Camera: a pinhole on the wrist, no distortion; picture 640 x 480 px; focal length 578.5 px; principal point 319.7 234.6 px. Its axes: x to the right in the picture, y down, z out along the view. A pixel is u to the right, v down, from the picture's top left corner.
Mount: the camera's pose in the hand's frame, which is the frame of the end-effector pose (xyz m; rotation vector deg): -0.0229 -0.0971 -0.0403 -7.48 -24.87 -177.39
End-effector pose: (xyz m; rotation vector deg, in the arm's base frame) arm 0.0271 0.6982 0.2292 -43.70 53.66 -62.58
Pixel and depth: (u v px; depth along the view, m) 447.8 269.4 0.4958
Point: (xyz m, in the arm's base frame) 0.4250 0.8156 0.4312
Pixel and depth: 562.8 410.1 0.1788
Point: 0.1122 0.7563 0.4004
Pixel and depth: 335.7 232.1 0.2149
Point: 0.1611 0.7082 0.3338
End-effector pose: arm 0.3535 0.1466 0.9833 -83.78 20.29 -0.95
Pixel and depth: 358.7 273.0 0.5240
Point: 0.4527 0.6103 1.0049
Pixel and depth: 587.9 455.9 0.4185
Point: 0.3148 0.5778 1.1836
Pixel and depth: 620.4 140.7 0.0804
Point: 0.3198 0.1878 1.0596
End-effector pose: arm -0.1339 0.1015 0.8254 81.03 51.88 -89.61
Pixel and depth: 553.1 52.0 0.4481
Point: -0.1276 -0.2779 1.0371
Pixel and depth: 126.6 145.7 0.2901
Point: -0.2009 -0.1165 0.7543
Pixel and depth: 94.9 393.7 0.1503
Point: -0.2671 0.0348 0.7880
